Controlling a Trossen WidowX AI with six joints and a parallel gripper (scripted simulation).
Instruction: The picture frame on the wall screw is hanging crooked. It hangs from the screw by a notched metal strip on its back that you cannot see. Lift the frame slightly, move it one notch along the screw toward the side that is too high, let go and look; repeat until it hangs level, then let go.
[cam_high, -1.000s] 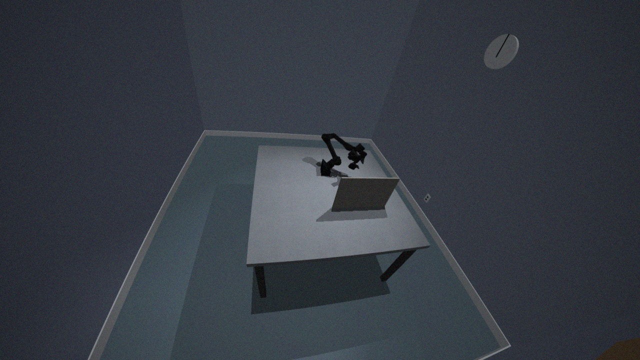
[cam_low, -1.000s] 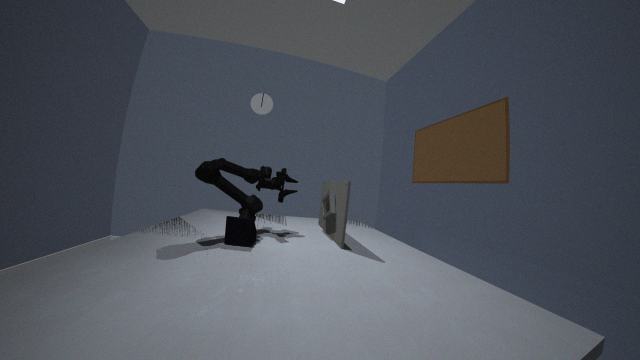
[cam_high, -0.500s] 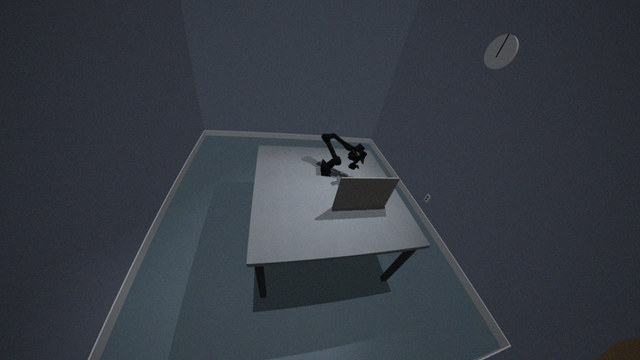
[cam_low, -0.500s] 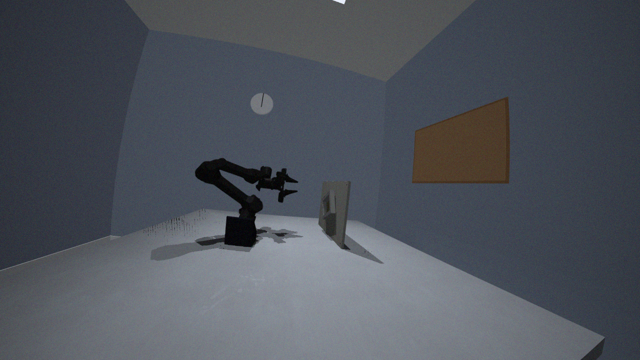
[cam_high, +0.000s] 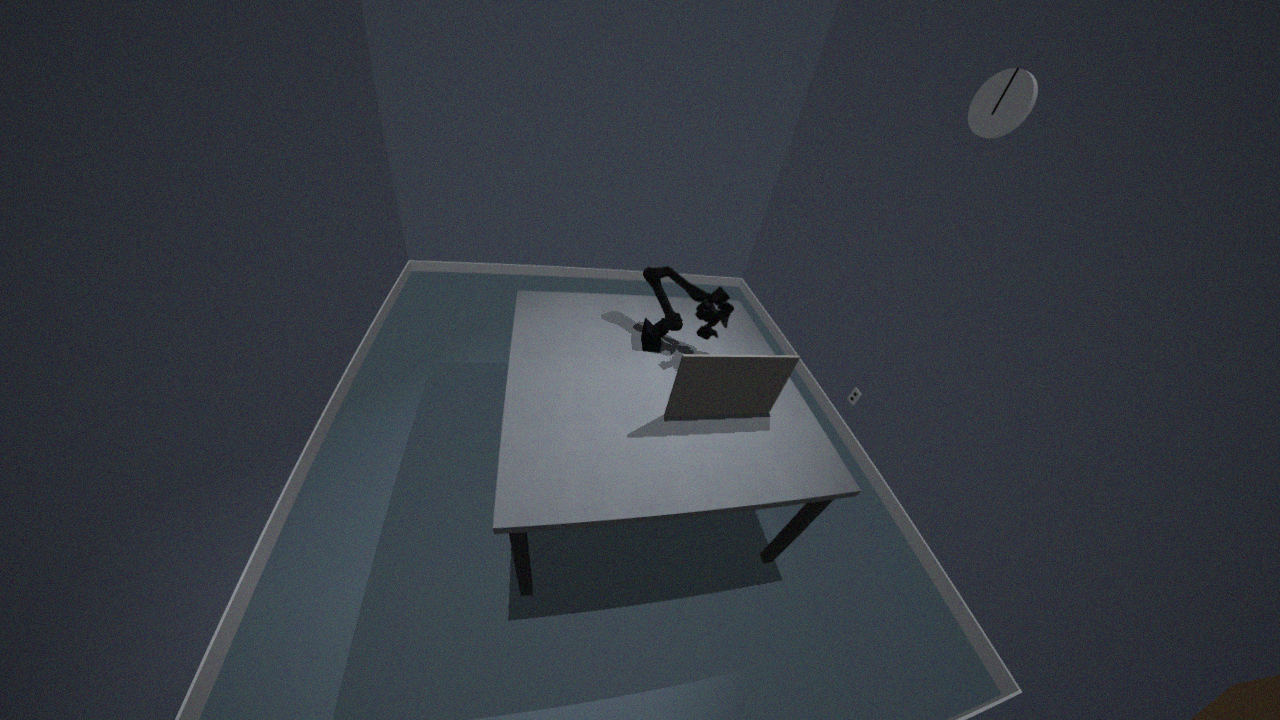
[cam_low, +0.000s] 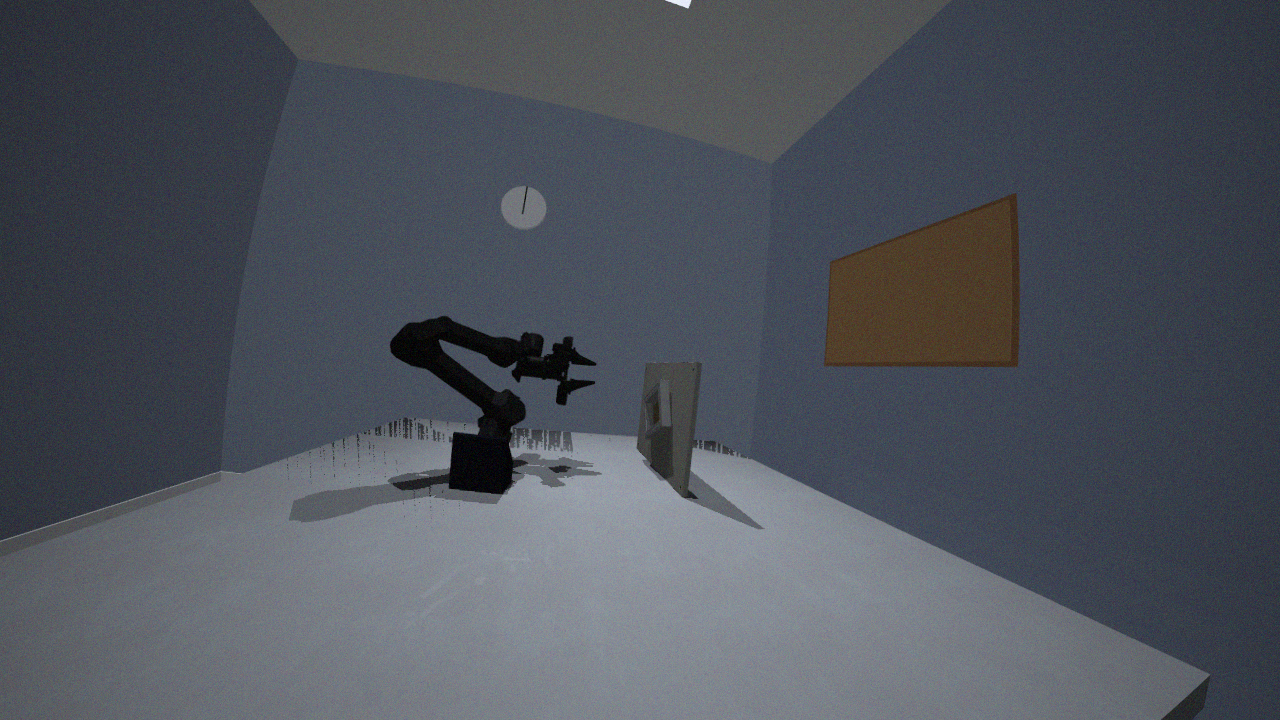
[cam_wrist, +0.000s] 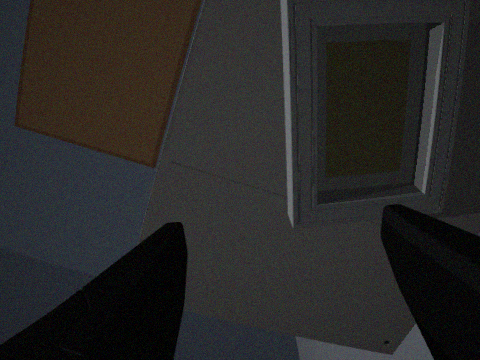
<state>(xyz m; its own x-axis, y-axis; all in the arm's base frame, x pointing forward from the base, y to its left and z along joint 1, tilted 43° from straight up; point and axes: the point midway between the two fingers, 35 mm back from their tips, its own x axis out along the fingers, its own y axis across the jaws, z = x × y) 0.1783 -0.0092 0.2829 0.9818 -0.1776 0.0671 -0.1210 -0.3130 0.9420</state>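
Now: gripper tip 190 mm short of the picture frame, 30 mm to the left of it and 90 mm above it. Round my gripper tip: wall panel: 200 mm ahead, 20 mm to the right, 100 mm below.
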